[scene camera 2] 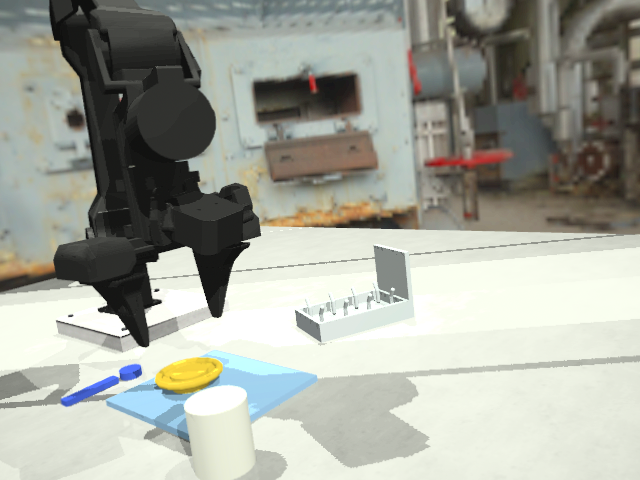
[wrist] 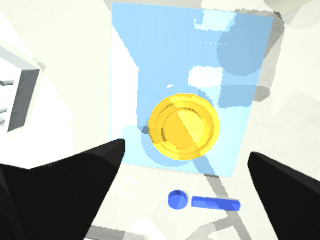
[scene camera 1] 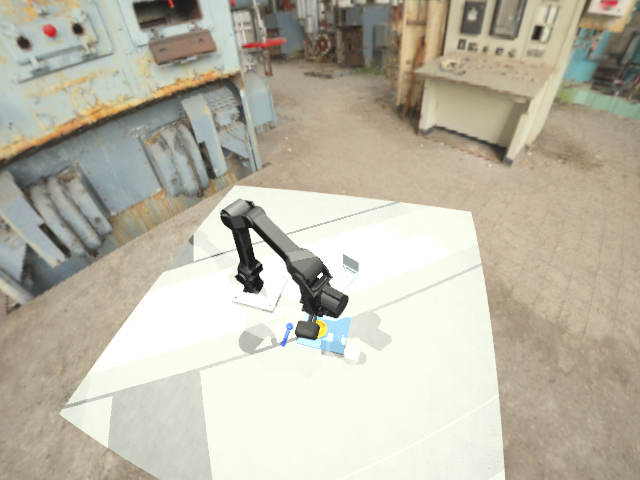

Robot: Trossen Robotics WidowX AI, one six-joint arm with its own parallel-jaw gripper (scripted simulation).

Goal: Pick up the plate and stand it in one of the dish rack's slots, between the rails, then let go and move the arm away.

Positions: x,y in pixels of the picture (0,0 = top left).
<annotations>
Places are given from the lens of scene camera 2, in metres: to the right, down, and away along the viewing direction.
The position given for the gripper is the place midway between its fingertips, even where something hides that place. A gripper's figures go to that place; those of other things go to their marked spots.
gripper (scene camera 2: pixel 182 331): -0.13, 0.09, 0.53
yellow plate (scene camera 2: pixel 190 375): -0.12, 0.12, 0.53
</annotations>
